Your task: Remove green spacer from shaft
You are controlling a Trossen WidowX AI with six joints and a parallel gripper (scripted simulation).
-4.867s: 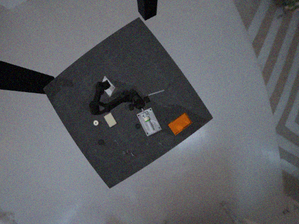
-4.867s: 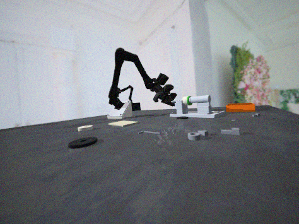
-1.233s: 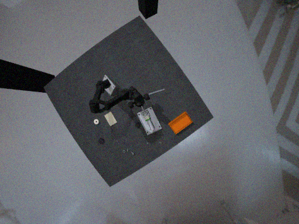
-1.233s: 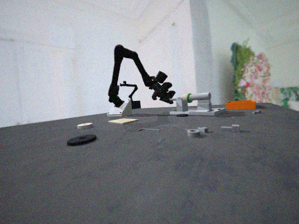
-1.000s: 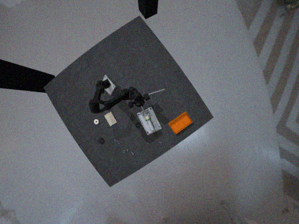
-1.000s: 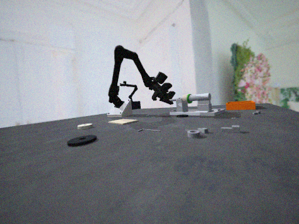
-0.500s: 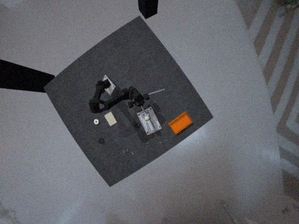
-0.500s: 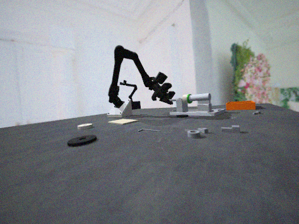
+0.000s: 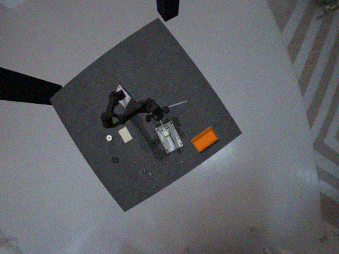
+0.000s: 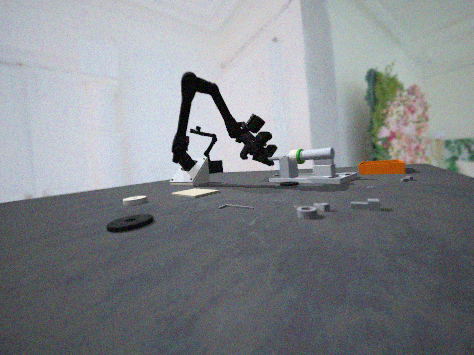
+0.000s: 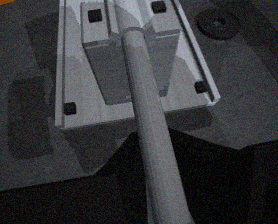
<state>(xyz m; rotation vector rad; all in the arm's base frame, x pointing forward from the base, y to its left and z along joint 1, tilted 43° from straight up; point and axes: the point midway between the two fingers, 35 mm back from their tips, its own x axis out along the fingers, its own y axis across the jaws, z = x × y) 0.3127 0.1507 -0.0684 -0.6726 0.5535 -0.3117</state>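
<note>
The grey shaft is 50 mm ahead of my gripper tip and 20 mm above it. Round my gripper tip: cream spacer: 100 mm ahead, 10 mm to the right, 20 mm above; cream tile: 60 mm behind, 330 mm to the right, 50 mm below; green spacer: 120 mm ahead, 10 mm to the right, 20 mm above.
</note>
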